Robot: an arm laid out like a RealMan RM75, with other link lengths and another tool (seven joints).
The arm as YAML. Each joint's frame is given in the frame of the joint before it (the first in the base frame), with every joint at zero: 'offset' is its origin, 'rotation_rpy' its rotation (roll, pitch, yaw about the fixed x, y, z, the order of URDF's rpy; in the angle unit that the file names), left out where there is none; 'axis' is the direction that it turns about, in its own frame. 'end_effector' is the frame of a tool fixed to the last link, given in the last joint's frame.
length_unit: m
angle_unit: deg
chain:
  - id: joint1
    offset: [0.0, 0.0, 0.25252]
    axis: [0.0, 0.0, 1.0]
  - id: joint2
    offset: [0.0, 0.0, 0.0]
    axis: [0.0, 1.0, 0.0]
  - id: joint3
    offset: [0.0, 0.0, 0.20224]
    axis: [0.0, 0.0, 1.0]
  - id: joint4
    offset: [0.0, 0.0, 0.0]
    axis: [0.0, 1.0, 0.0]
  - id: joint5
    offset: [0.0, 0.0, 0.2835]
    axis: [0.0, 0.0, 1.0]
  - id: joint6
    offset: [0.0, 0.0, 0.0]
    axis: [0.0, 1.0, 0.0]
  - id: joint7
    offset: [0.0, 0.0, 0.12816]
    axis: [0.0, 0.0, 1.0]
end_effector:
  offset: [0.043, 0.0, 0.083]
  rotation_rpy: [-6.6, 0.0, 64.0]
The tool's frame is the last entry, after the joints.
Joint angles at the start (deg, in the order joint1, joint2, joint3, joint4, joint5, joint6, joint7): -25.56, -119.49, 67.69, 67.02, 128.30, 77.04, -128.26
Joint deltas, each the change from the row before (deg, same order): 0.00, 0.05, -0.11, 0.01, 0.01, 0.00, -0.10; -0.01, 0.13, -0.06, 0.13, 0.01, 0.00, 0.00; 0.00, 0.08, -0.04, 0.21, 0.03, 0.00, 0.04; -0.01, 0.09, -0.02, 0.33, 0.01, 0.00, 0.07; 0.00, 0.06, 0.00, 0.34, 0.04, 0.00, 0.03; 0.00, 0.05, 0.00, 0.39, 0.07, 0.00, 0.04; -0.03, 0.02, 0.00, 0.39, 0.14, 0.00, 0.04; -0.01, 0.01, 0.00, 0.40, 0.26, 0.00, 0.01; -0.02, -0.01, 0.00, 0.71, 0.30, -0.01, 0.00; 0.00, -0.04, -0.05, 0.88, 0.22, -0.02, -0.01; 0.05, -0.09, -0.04, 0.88, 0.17, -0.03, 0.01
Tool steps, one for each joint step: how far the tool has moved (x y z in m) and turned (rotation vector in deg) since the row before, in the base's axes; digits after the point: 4 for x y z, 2 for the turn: -0.0005, 0.0004, 0.0009, 0.12, -0.02, 0.14; 0.0000, 0.0006, 0.0016, 0.18, 0.12, -0.08; 0.0005, 0.0006, 0.0015, 0.18, 0.13, -0.18; 0.0013, 0.0008, 0.0019, 0.24, 0.16, -0.33; 0.0013, 0.0007, 0.0016, 0.21, 0.16, -0.30; 0.0015, 0.0007, 0.0017, 0.24, 0.19, -0.34; 0.0016, 0.0007, 0.0015, 0.22, 0.23, -0.36; 0.0011, 0.0006, 0.0015, 0.21, 0.33, -0.31; 0.0027, 0.0011, 0.0026, 0.39, 0.40, -0.55; 0.0037, 0.0013, 0.0033, 0.53, 0.29, -0.64; 0.0037, 0.0010, 0.0030, 0.52, 0.21, -0.62
